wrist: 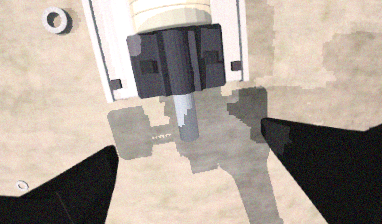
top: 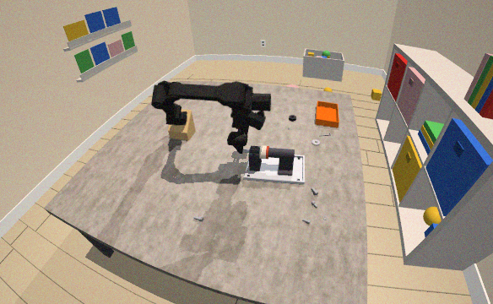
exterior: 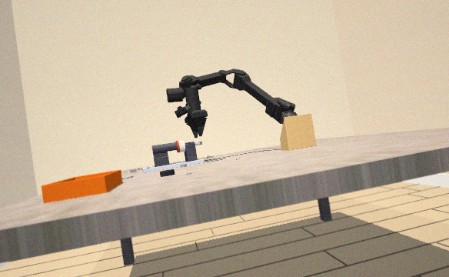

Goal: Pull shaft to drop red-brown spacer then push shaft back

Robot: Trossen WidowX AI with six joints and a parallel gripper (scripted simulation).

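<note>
The shaft is 8 cm ahead of my gripper tip and 3 cm below it. The rest, counted from my gripper tip: black disc: 17 cm ahead, 38 cm to the left, 10 cm below; then red-brown spacer: 9 cm ahead, 3 cm below; then orange tray: 36 cm ahead, 44 cm to the left, 10 cm below.
</note>
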